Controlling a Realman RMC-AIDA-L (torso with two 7-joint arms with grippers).
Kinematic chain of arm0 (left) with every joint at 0, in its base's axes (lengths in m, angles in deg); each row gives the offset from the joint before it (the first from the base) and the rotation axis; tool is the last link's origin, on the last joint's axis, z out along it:
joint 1: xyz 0 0 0.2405 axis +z
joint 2: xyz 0 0 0 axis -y
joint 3: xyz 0 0 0.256 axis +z
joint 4: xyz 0 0 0 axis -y
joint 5: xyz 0 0 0.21 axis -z
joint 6: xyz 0 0 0 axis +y
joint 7: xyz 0 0 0.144 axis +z
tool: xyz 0 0 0
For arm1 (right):
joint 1: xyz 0 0 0.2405 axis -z
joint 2: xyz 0 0 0 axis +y
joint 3: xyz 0 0 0.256 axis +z
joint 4: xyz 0 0 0 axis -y
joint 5: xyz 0 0 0.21 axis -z
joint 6: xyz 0 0 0 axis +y
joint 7: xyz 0 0 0.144 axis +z
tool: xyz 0 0 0
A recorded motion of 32 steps. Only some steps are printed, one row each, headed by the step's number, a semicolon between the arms.
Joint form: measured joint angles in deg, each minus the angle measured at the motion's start. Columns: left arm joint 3, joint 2, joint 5, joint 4, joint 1, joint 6, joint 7; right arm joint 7, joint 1, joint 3, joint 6, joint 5, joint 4, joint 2.
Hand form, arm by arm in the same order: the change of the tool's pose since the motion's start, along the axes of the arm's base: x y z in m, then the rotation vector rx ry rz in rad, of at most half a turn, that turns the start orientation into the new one. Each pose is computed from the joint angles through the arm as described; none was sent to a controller.
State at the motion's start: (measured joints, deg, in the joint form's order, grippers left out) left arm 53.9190 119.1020 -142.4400 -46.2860 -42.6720 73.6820 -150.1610; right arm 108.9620 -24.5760 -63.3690 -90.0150 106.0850 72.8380 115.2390
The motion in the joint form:
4: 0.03 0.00 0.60 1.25 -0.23 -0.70 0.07; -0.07 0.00 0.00 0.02 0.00 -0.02 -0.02
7: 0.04 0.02 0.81 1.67 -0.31 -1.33 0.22; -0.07 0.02 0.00 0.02 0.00 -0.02 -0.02
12: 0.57 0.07 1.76 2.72 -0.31 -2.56 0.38; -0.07 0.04 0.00 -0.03 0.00 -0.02 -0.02
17: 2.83 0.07 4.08 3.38 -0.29 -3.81 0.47; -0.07 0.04 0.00 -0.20 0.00 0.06 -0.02
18: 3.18 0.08 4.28 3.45 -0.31 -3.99 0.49; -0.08 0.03 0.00 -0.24 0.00 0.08 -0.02
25: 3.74 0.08 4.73 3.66 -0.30 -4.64 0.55; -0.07 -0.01 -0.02 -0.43 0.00 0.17 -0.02
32: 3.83 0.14 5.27 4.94 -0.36 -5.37 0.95; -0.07 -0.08 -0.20 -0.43 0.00 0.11 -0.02
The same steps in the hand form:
4: -0.0006 -0.0002 -0.0036 -0.0016 -0.0107 0.0082; 0.0001 0.0001 0.0001 0.0006 -0.0005 0.0007
7: -0.0009 0.0007 -0.0047 0.0040 -0.0125 0.0080; 0.0002 0.0000 0.0001 0.0006 -0.0005 0.0004
12: -0.0015 0.0008 -0.0087 0.0089 -0.0212 0.0114; 0.0004 -0.0002 0.0000 -0.0002 -0.0006 0.0003
17: 0.0028 0.0010 -0.0149 0.0054 -0.0338 -0.0020; 0.0001 -0.0006 0.0001 -0.0023 -0.0010 0.0023
18: 0.0034 0.0010 -0.0158 0.0043 -0.0331 -0.0049; 0.0000 -0.0006 0.0001 -0.0027 -0.0011 0.0031
25: 0.0038 0.0016 -0.0172 0.0080 -0.0327 -0.0086; -0.0006 -0.0010 0.0001 -0.0054 -0.0017 0.0060
32: 0.0017 0.0002 -0.0212 0.0050 -0.0394 -0.0011; -0.0011 -0.0010 -0.0007 -0.0086 -0.0026 0.0077

